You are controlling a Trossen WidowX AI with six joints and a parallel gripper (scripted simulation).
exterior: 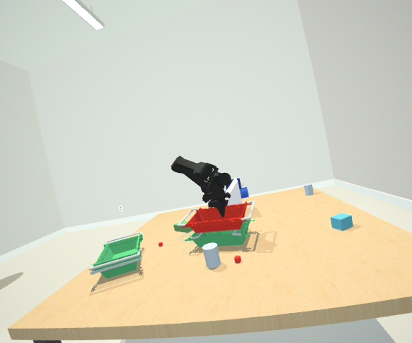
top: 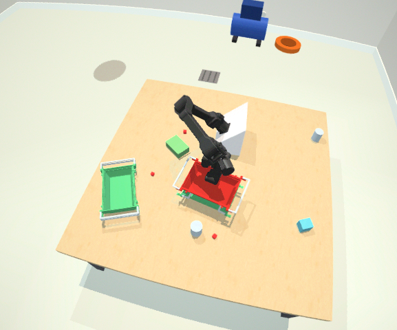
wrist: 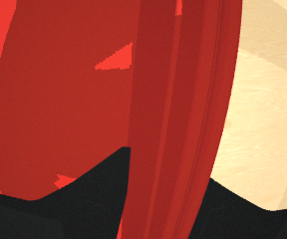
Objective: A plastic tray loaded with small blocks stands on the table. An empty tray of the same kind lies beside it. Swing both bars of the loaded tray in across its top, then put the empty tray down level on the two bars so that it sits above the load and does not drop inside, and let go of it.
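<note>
My gripper tip is 70 mm short of the red tray, 30 mm below it and 10 mm to the left of it. The rest, counted from my gripper tip: cyan cube: 490 mm to the left, 90 mm ahead, 70 mm below; flat green block: 280 mm to the right, 170 mm behind, 70 mm below.
</note>
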